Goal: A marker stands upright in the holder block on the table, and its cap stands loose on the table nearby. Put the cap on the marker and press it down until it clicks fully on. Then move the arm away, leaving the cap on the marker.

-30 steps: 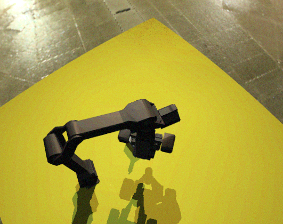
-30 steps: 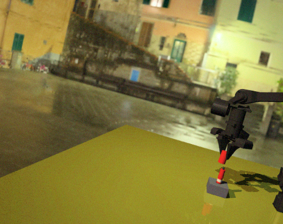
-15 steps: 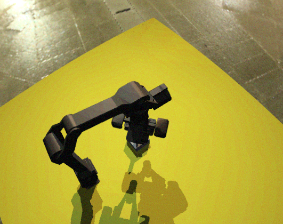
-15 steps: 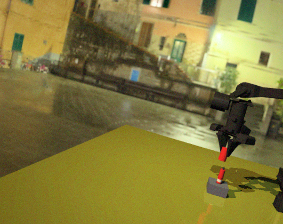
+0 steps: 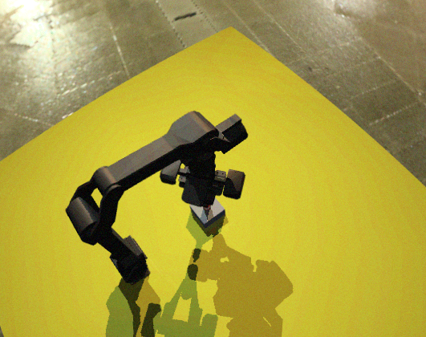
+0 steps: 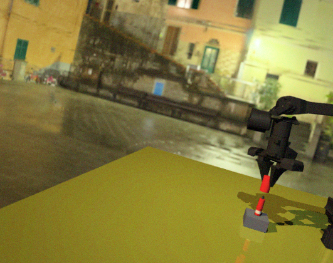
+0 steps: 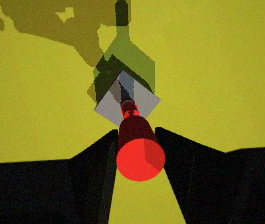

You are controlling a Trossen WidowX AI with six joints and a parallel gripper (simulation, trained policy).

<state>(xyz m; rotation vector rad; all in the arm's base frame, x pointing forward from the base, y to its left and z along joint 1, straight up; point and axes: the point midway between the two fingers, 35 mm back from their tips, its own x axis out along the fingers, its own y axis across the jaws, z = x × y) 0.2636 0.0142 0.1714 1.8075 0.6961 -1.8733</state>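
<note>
The grey holder block lies 120 mm below my gripper tip. The rest, counted from my gripper tip: red cap (right at my gripper tip).
</note>
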